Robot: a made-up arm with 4 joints.
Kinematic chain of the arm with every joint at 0, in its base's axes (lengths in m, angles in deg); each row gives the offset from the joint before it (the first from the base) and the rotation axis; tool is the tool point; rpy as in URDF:
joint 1: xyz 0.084 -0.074 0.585 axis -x
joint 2: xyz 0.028 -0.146 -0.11 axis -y
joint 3: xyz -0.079 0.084 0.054 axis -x
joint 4: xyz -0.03 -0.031 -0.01 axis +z
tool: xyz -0.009 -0.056 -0.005 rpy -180 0 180
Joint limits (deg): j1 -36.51..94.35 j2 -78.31..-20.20 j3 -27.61..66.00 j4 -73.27..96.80
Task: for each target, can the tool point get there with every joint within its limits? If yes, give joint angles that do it. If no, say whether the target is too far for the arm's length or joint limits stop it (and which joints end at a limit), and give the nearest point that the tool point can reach.
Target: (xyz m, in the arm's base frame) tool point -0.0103 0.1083 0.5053
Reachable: no: joint limits stop it (at a limit: joint 1, joint 3, joint 4) | nearest point 0.0418 -0.0062 0.6715 | short by 0.208 m
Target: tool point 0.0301 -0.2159 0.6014
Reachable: yes | joints 9.18 -40.15 -8.79 -11.88
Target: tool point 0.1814 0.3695 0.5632
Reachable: no: too far | nearest point 0.1354 0.0097 0.6765 | short by 0.380 m
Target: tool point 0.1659 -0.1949 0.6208
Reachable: yes | joints 22.64 -66.99 39.84 55.77
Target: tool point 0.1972 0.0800 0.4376
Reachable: no: joint limits stop it (at a limit: joint 1, joint 2, joint 3, joint 4) | nearest point 0.1781 -0.1202 0.4974 | short by 0.210 m
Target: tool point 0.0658 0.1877 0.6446
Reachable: no: joint limits stop it (at a limit: joint 1, joint 3) | nearest point 0.0885 0.0100 0.6779 | short by 0.182 m
